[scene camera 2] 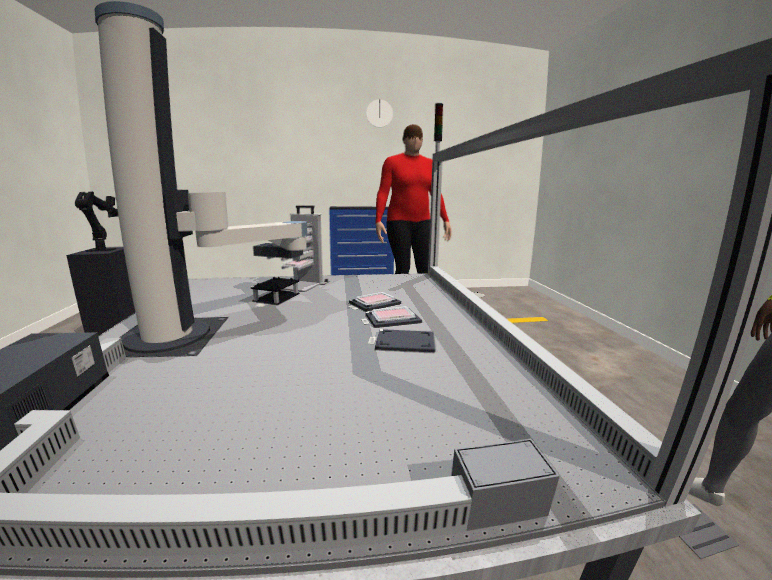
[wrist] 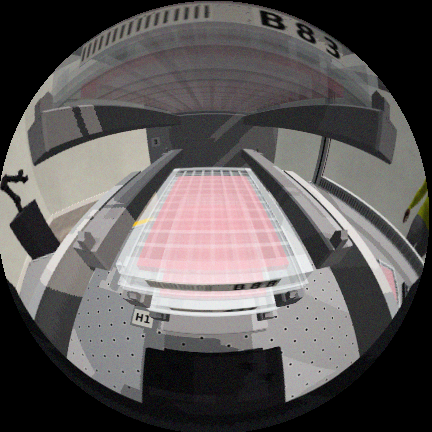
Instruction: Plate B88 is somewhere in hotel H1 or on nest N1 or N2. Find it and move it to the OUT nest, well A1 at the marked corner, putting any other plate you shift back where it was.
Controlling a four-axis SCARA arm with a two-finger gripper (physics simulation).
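Frame: origin at the arm's base, x ahead, y left, z up, level; centimetres.
Where they show: gripper, between the fingertips: (wrist: pixel 211 177); arm's base, origin of its link: (scene camera 2: pixel 168 338).
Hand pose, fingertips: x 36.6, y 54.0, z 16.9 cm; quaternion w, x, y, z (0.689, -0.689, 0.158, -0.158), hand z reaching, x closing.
Things, the pixels of their top centre, and the offset from my fingertips. Level surfaces: height alone.
- Plate B88, centre of its top: (wrist: pixel 211 193) dx -0.8, dy -1.7, dz -0.4 cm
- Plate B83, centre of its top: (wrist: pixel 211 82) dx -0.8, dy -1.7, dz +6.7 cm
- plate, centre of its top: (wrist: pixel 212 232) (scene camera 2: pixel 297 261) dx -0.8, dy -1.7, dz -3.9 cm
- empty dark OUT nest, centre of its top: (scene camera 2: pixel 405 337) dx +35.7, dy -64.9, dz -14.0 cm
- table, height of its surface: dz -15.6 cm
- black regrip nest, centre of its top: (scene camera 2: pixel 275 280) dx -8.4, dy -17.5, dz -8.6 cm
- grey box, centre of its top: (scene camera 2: pixel 505 462) dx +38.4, dy -120.7, dz -8.1 cm
Plate B88 (wrist: pixel 217 225) is a clear plate with pink wells. It lies on a shelf of hotel H1 (scene camera 2: pixel 316 239) and fills the middle of the wrist view, its label facing me. My gripper (wrist: pixel 211 177) (scene camera 2: pixel 287 251) is reached into that shelf level, with its fingers open on either side of the plate and not holding it. Plate B83 (wrist: pixel 209 76) sits on the shelf just above. Another plate (wrist: pixel 213 303) lies on the shelf below B88. The empty dark OUT nest (scene camera 2: pixel 404 340) lies on the table (scene camera 2: pixel 249 424) to the right.
Two nests with pink plates (scene camera 2: pixel 375 299) (scene camera 2: pixel 392 314) lie behind the OUT nest. A black regrip nest (scene camera 2: pixel 273 288) lies in front of the hotel. The arm's column (scene camera 2: pixel 142 187) stands at the left. A grey box (scene camera 2: pixel 505 480) sits at the front. A person in red (scene camera 2: pixel 408 193) stands behind the table.
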